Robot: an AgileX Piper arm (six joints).
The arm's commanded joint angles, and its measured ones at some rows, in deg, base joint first. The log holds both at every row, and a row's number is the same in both.
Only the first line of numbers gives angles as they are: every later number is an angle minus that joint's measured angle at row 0.
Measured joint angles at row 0: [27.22, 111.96, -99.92, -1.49, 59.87, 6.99]
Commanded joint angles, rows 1 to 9: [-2.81, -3.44, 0.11, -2.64, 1.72, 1.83]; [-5.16, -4.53, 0.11, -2.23, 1.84, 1.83]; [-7.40, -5.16, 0.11, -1.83, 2.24, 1.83]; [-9.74, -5.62, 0.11, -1.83, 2.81, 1.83]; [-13.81, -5.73, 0.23, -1.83, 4.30, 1.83]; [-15.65, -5.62, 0.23, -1.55, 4.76, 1.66]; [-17.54, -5.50, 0.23, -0.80, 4.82, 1.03]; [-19.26, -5.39, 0.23, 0.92, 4.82, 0.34]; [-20.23, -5.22, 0.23, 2.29, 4.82, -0.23]
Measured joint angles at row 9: [-18.11, -5.39, 0.00, -0.17, 4.53, 1.38]
